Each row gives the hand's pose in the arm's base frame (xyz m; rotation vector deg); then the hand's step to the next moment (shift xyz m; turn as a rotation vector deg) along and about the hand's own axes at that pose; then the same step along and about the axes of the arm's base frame.
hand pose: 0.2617 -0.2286 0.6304 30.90 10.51 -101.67
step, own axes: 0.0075 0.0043 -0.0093 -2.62 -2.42 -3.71
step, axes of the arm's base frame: 0.0051 -0.0040 -0.0109 -0.85 4.44 -2.46
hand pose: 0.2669 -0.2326 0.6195 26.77 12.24 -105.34
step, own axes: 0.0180 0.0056 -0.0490 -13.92 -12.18 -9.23
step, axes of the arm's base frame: 0.0110 0.0009 -0.0513 -6.08 19.43 -3.56
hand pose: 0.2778 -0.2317 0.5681 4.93 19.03 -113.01
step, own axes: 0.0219 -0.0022 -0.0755 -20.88 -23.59 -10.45
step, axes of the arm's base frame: -0.0179 0.0019 -0.0765 -13.63 30.25 -1.07
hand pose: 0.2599 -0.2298 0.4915 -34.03 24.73 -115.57
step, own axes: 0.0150 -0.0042 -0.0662 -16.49 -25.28 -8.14
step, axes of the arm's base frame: -0.0471 -0.0071 -0.0485 -15.37 27.09 2.73
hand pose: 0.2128 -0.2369 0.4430 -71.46 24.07 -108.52
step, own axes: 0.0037 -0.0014 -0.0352 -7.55 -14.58 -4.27
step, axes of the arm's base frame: -0.0322 -0.0073 -0.0129 -8.85 14.17 2.96
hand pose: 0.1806 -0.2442 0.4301 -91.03 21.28 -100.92
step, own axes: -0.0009 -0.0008 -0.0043 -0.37 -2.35 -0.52
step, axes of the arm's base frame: -0.0044 0.0001 -0.0010 -1.25 1.76 1.14
